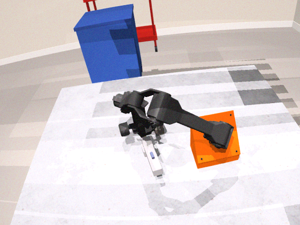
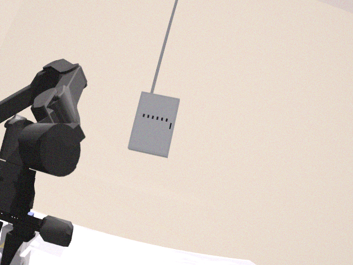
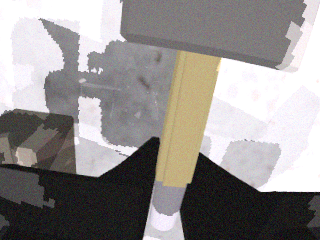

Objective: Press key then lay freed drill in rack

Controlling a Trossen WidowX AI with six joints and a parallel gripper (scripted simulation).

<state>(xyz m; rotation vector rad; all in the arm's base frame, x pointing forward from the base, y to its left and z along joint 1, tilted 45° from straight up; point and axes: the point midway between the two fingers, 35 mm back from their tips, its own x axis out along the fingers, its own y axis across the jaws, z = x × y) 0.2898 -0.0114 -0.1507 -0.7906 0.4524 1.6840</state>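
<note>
My gripper tip is now 4 cm to the right of the yellow drill, 4 cm below it and 1 cm past it. Round my gripper tip: small blue key: 16 cm to the left, 4 cm behind, 4 cm above; then housing block: 13 cm to the left, 4 cm behind, 4 cm above.
</note>
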